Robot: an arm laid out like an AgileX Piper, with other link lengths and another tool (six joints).
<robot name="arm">
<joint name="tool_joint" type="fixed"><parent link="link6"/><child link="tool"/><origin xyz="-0.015 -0.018 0.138" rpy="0 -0.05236 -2.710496"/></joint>
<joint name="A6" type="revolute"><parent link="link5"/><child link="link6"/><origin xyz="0.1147 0 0" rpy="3.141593 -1.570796 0"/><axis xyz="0 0 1"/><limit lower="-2.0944" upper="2.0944"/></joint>
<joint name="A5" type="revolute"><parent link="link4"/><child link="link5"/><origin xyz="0 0 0" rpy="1.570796 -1.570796 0"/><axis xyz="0 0 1"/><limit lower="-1.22" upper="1.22"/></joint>
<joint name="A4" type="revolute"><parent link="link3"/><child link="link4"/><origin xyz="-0.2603 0.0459 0" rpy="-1.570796 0 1.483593"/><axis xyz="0 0 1"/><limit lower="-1.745" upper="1.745"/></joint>
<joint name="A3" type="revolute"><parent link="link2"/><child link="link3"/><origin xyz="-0.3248 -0.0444 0" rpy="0 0 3.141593"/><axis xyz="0 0 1"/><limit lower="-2.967" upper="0"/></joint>
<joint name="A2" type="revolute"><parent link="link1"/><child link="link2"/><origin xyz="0 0 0" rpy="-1.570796 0 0"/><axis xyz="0 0 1"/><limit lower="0" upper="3.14"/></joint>
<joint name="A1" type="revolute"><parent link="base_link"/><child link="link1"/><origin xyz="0 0 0.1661"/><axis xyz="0 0 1"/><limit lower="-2.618" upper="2.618"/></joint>
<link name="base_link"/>
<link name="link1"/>
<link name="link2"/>
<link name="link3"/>
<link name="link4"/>
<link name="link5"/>
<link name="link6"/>
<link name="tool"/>
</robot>
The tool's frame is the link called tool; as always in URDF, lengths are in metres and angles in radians.
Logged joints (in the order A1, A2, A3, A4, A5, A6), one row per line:
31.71 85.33 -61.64 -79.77 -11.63 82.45
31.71 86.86 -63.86 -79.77 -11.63 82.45
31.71 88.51 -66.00 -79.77 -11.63 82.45
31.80 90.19 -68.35 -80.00 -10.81 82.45
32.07 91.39 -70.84 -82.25 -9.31 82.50
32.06 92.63 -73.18 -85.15 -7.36 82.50
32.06 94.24 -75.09 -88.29 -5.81 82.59
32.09 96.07 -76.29 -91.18 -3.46 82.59
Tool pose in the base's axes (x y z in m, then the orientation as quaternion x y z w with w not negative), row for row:
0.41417 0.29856 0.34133 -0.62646 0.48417 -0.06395 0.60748
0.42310 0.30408 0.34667 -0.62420 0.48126 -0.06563 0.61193
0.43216 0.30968 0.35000 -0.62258 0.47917 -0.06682 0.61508
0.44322 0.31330 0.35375 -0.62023 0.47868 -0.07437 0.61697
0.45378 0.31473 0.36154 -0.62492 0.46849 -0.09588 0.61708
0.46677 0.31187 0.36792 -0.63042 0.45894 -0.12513 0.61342
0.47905 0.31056 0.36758 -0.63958 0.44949 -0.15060 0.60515
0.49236 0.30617 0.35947 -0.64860 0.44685 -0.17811 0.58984
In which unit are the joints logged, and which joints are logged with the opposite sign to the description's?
The joints are logged in degrees. Opposite sign: none.
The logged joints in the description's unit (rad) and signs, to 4 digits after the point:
0.5534 1.4893 -1.0758 -1.3922 -0.2030 1.4390
0.5534 1.5160 -1.1146 -1.3922 -0.2030 1.4390
0.5534 1.5448 -1.1519 -1.3922 -0.2030 1.4390
0.5550 1.5741 -1.1929 -1.3963 -0.1887 1.4390
0.5597 1.5951 -1.2364 -1.4355 -0.1625 1.4399
0.5596 1.6167 -1.2772 -1.4861 -0.1285 1.4399
0.5596 1.6448 -1.3106 -1.5410 -0.1014 1.4415
0.5601 1.6767 -1.3315 -1.5914 -0.0604 1.4415

